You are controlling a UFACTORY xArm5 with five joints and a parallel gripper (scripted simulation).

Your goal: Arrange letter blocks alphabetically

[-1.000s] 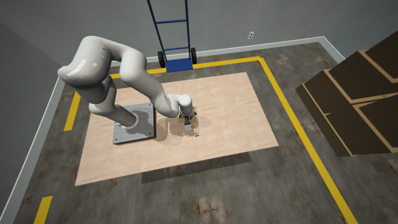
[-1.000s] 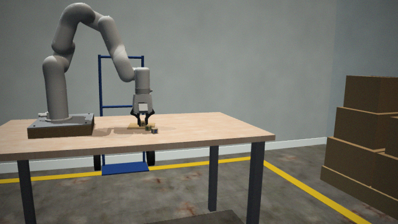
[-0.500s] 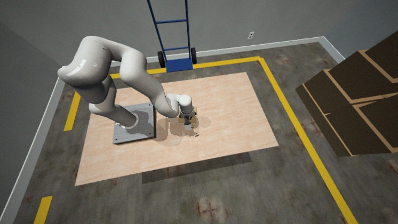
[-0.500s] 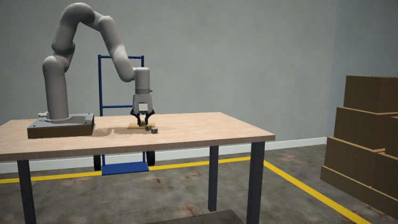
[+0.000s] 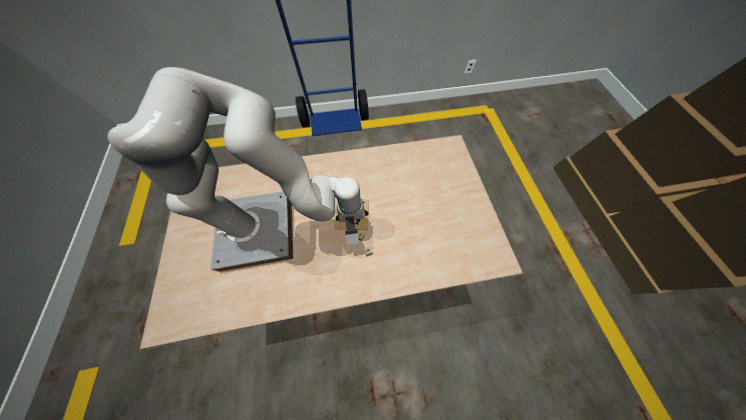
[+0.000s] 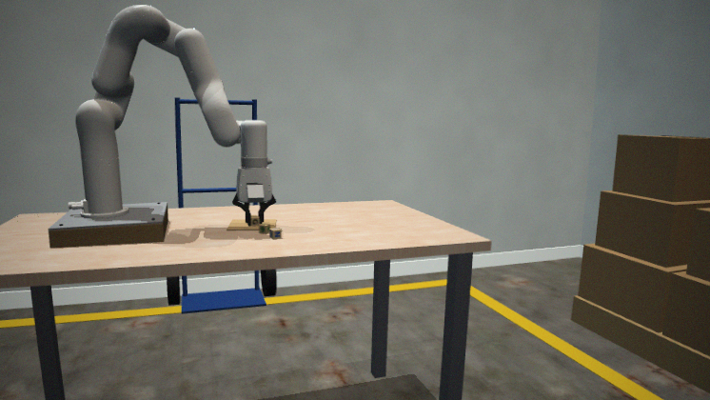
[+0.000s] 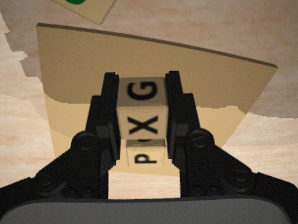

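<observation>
My gripper is now 10 mm above the block. Also, from my hand: tan mat: 40 mm to the left, 30 mm below.
</observation>
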